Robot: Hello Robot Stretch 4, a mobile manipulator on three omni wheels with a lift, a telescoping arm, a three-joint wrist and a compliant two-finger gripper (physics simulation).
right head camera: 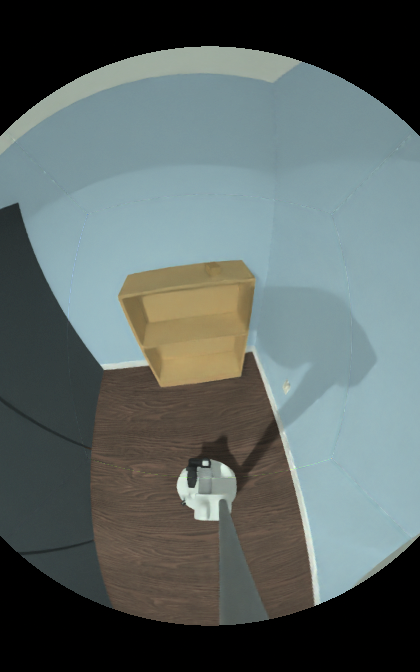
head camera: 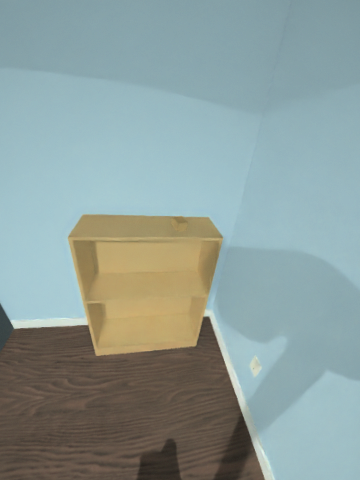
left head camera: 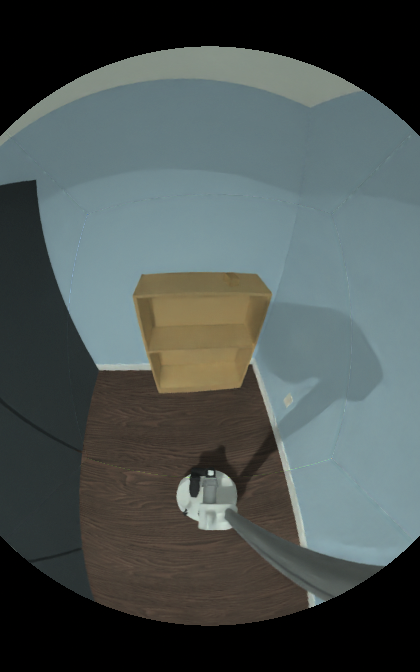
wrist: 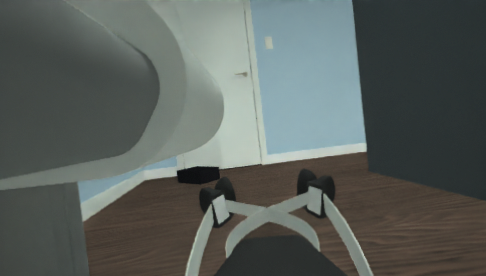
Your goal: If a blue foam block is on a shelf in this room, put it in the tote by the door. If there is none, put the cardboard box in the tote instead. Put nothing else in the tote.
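Frame: origin at the robot's base, x back, y right, z up, level; centimetres.
Seen in the pictures: gripper, fingertip midpoint: (wrist: 265,188).
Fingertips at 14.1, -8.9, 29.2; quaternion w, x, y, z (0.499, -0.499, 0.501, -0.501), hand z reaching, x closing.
Observation:
A point is followed by its place in that frame, as x, y, z.
A small tan box (head camera: 179,224) {-104.9, 4.8, 107.4} (left head camera: 231,279) (right head camera: 212,269), cardboard in colour, sits on the top board of the wooden shelf unit (head camera: 125,227) {-103.8, -24.7, 103.3} (left head camera: 180,284) (right head camera: 165,281), right of its middle. The unit's two compartments show bare boards. No blue foam block shows in these views. The black tote (wrist: 198,175) {185.3, 40.1, 4.2} stands on the floor by the white door (wrist: 235,120) {251.0, 12.5, 45.0} in the wrist view, partly behind the arm. My gripper (wrist: 265,188) {14.1, -8.9, 29.2} is open, its two fingertips wide apart with floor visible between them, far from the box and the tote.
A tall dark cabinet (left head camera: 35,400) (right head camera: 40,400) (wrist: 425,90) {117.9, -88.4, 43.4} stands on the left in the head views. A blue wall with white baseboard (head camera: 235,380) {-73.0, 55.1, 4.8} runs along the right. An outlet (head camera: 255,366) {-66.2, 56.6, 38.7} is on that wall. Dark wood floor lies before the shelf unit.

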